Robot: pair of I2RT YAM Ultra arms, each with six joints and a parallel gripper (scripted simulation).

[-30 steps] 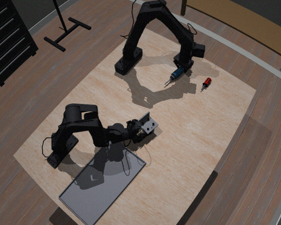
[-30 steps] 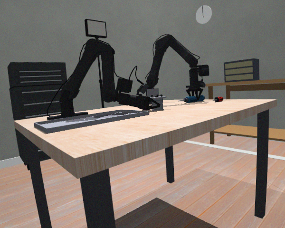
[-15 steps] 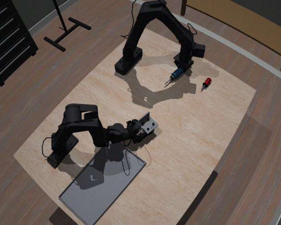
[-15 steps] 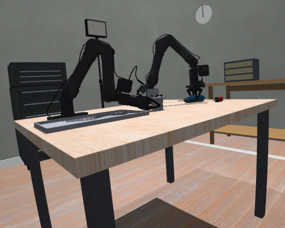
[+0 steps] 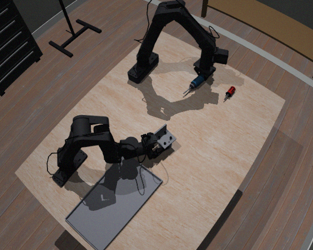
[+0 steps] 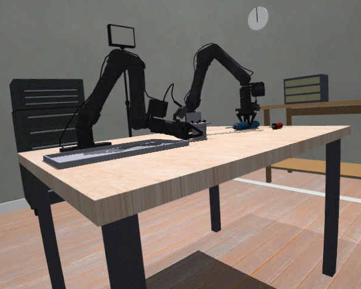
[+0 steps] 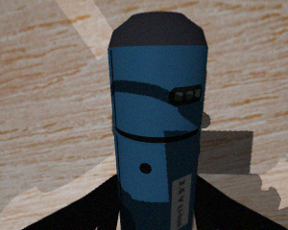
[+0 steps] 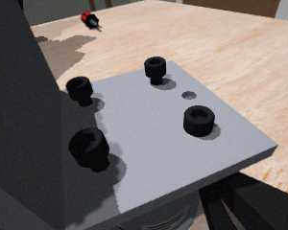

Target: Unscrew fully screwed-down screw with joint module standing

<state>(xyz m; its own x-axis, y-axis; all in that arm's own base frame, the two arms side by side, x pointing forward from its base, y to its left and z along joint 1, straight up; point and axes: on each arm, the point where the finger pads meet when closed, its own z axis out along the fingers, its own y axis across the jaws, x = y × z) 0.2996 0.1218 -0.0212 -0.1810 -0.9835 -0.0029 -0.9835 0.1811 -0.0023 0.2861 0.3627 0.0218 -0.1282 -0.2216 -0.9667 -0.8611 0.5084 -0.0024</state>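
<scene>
My right gripper is now 50 mm below the grey bracket. Also, from my right hand: shallow grey tray 50 mm behind, 350 mm to the right, 20 mm below; then small red-handled screwdriver 150 mm ahead, 410 mm to the left, 10 mm below.
</scene>
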